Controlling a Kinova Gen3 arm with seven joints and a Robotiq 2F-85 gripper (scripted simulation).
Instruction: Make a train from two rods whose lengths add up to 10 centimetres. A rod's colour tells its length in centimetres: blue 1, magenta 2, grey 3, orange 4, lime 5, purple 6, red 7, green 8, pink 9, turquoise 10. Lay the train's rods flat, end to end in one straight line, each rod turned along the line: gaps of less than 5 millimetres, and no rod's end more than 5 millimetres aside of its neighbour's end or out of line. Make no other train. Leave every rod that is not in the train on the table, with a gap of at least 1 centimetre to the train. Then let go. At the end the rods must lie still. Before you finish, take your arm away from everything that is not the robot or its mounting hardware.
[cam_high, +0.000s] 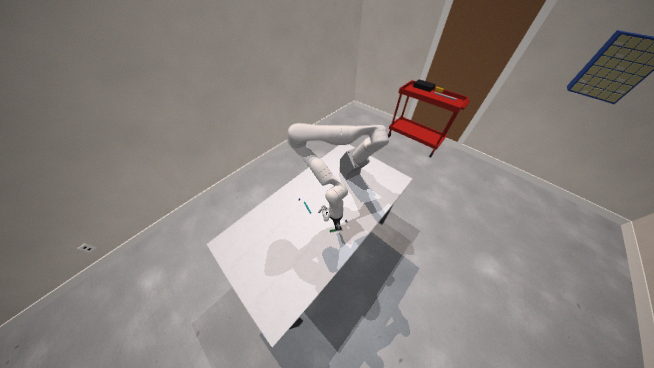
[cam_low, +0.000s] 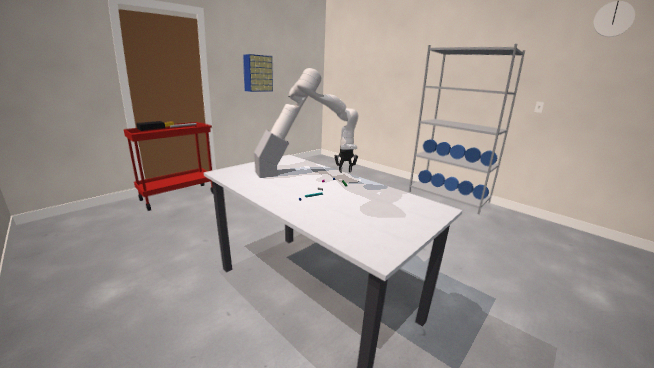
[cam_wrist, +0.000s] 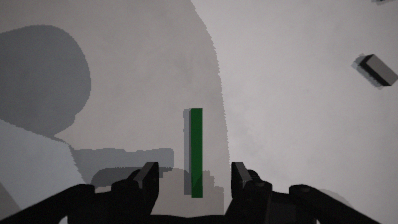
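My gripper is now 8 cm above the green rod. From my hand the other things lie so: grey rod (17 cm to the right, 8 cm below); then turquoise rod (25 cm to the right, 8 cm below, 5 cm ahead); then magenta rod (10 cm behind, 8 cm to the right, 8 cm below).
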